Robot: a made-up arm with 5 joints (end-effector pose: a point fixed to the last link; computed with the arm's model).
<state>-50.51 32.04 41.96 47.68 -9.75</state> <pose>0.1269 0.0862 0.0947 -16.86 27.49 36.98</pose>
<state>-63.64 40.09 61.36 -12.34 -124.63</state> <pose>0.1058 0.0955 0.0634 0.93 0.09 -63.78</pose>
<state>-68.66 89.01 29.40 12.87 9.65</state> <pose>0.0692 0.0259 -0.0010 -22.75 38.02 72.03</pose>
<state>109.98 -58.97 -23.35 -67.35 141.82</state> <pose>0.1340 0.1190 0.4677 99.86 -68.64 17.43</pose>
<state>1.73 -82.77 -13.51 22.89 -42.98</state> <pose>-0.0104 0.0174 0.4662 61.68 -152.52 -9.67</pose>
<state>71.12 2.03 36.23 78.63 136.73</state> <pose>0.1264 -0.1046 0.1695 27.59 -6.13 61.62</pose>
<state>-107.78 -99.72 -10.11 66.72 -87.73</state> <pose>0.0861 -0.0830 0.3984 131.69 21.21 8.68</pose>
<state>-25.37 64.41 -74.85 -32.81 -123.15</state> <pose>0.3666 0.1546 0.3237 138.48 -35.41 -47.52</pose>
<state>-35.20 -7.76 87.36 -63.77 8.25</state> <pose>0.1878 0.0977 0.1804 19.39 -73.03 34.73</pose>
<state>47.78 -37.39 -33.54 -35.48 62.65</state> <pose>0.0747 0.0224 0.5297 132.10 96.61 2.48</pose>
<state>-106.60 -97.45 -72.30 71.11 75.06</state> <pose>0.1295 -0.2347 0.3305 -52.95 171.41 13.55</pose>
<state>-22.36 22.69 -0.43 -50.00 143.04</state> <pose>0.3402 0.1251 0.3049 -125.81 -75.76 87.67</pose>
